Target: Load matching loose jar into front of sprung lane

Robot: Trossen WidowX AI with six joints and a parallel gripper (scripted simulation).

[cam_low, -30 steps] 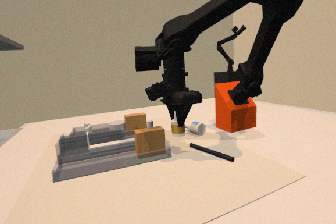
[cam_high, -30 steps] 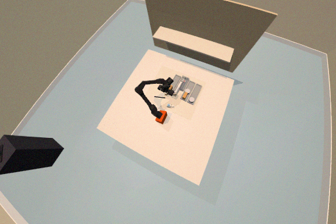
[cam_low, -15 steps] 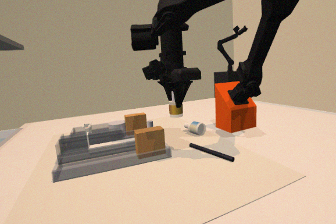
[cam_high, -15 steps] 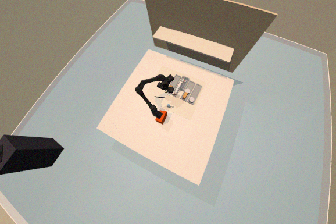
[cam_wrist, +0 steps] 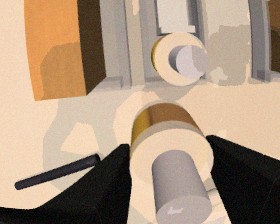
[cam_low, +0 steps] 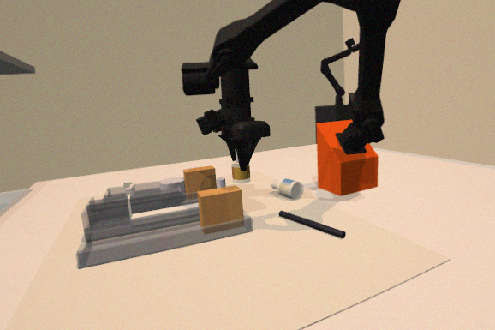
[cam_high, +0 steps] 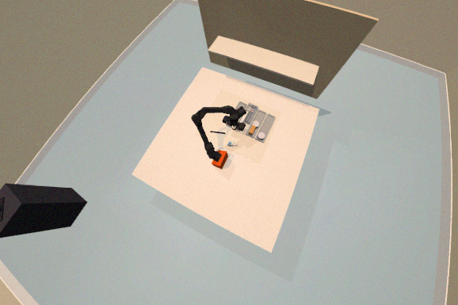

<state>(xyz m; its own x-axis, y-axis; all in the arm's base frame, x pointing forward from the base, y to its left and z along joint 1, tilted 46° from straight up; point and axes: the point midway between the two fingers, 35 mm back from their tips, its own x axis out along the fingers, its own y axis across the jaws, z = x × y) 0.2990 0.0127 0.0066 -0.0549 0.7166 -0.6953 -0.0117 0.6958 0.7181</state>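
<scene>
My gripper tip is 12 cm past the blue-banded jar, 7 cm above it and 5 cm to the left of it. Round my gripper tip: pale pusher plate 15 cm ahead, 5 cm to the right, 5 cm below; black rod 13 cm to the left, 9 cm below, 8 cm behind; grey lane rack 19 cm ahead, 8 cm below, 4 cm to the right.
</scene>
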